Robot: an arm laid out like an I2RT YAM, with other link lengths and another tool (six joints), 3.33 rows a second.
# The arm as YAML. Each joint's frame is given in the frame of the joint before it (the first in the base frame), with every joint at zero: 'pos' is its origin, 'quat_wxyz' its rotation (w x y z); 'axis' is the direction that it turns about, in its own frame. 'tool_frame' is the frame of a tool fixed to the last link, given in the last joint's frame.
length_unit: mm
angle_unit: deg
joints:
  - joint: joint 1
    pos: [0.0, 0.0, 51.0]
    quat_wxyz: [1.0, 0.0, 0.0, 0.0]
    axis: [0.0, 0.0, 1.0]
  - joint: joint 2
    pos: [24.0, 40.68, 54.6]
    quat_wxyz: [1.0, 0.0, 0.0, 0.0]
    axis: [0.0, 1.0, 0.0]
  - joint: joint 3
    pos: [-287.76, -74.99, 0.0]
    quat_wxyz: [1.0, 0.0, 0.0, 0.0]
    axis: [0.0, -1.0, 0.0]
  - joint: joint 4
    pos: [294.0, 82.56, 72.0]
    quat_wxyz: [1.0, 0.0, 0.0, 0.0]
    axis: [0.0, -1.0, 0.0]
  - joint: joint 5
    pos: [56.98, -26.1, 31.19]
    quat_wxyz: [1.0, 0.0, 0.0, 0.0]
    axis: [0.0, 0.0, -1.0]
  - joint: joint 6
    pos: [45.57, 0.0, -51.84]
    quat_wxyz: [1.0, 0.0, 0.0, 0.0]
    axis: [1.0, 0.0, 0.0]
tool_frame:
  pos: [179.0, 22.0, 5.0]
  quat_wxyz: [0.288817, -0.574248, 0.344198, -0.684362]
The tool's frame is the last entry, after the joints.
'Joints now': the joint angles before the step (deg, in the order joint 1, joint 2, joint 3, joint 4, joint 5, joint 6). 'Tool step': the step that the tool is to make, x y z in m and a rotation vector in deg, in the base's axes. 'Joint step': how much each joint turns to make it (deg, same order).
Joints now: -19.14 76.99 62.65 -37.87 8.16 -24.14
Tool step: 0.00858 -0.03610 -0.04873 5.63 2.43 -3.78
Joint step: -6.84 8.39 0.00 3.99 -5.24 0.00
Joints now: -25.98 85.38 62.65 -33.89 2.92 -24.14
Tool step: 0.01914 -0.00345 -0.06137 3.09 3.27 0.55
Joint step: -0.06 10.14 0.00 5.84 -1.47 0.17
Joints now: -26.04 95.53 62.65 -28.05 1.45 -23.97
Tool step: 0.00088 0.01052 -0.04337 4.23 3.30 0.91
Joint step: 0.00 6.29 0.00 1.47 -2.51 0.24
